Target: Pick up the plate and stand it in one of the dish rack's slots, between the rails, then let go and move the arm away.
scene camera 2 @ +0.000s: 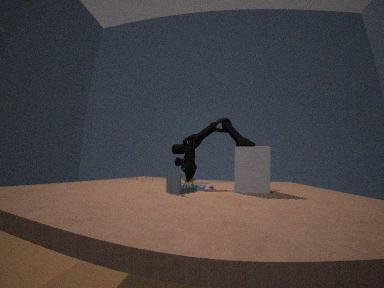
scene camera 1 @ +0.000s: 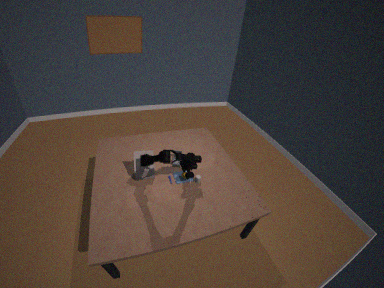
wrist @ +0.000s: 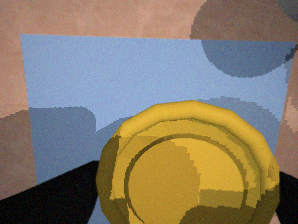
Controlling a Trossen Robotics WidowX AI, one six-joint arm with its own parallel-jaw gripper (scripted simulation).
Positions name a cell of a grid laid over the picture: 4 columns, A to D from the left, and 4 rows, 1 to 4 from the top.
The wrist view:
gripper: C4
yellow plate: C3, held by the gripper
light blue mat: B2
